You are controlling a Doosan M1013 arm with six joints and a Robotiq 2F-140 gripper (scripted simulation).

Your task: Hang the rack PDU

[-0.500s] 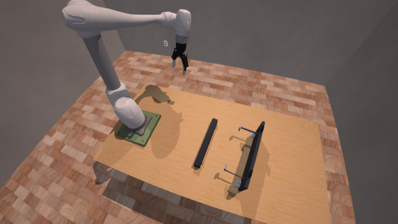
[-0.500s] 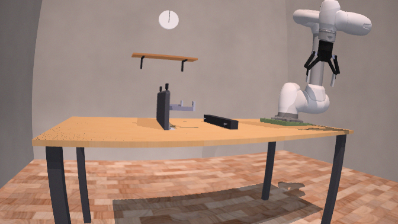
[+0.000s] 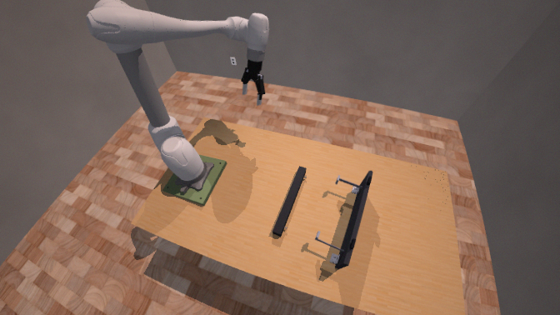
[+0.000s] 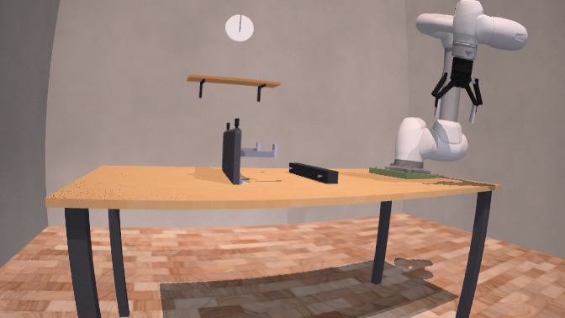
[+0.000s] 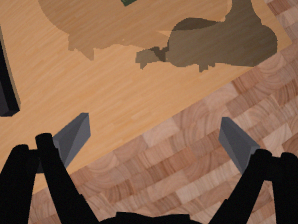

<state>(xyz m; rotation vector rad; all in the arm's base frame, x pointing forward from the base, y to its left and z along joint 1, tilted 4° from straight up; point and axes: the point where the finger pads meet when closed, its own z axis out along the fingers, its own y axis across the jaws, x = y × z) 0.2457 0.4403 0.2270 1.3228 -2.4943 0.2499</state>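
My hand is 45 cm to the left of the rack PDU, 36 cm short of it and 24 cm above it. The rest, counted from my hand: dark upright panel 66 cm ahead, 49 cm to the right, 18 cm below.
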